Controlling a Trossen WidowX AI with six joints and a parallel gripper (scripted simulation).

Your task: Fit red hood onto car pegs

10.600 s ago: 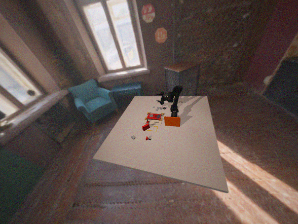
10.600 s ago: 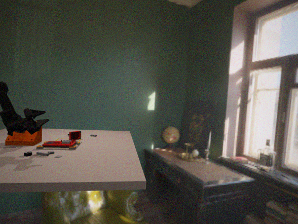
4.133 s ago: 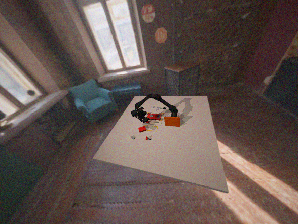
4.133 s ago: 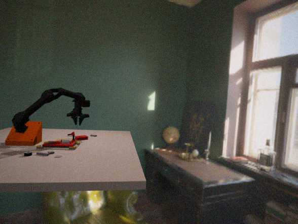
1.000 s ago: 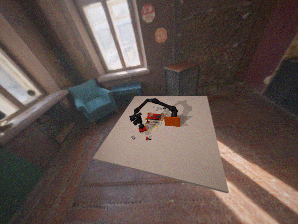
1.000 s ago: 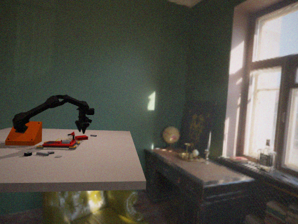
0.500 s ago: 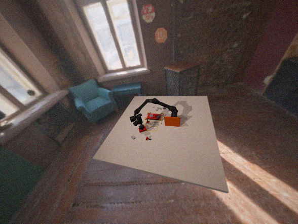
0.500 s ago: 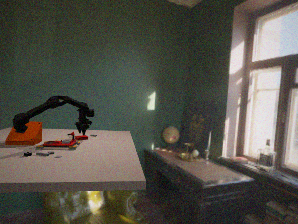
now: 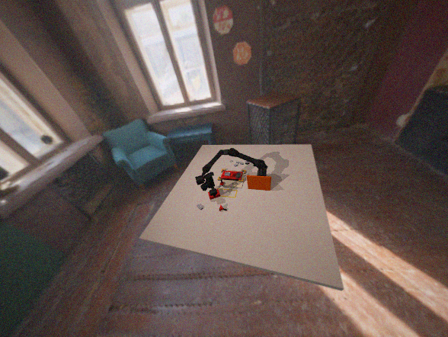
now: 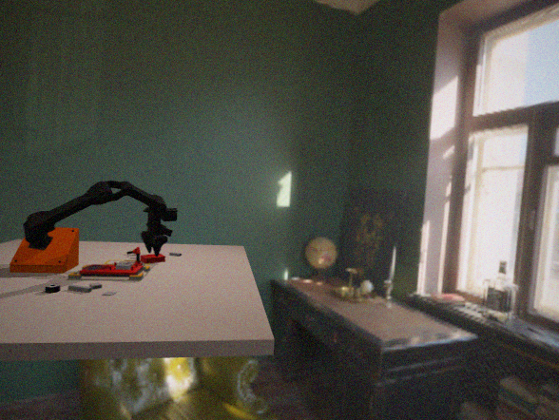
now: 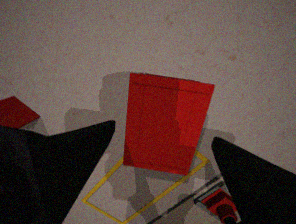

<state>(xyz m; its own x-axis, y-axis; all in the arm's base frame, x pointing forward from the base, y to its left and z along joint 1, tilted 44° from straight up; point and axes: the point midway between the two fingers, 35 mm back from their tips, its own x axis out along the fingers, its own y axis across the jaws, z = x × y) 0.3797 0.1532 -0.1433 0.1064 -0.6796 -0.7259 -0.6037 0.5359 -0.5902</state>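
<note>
Now: gripper tip 10 mm above the red hood. The rest, counted from my gripper tip: black wheel 480 mm to the right, 170 mm behind, 20 mm below.
</note>
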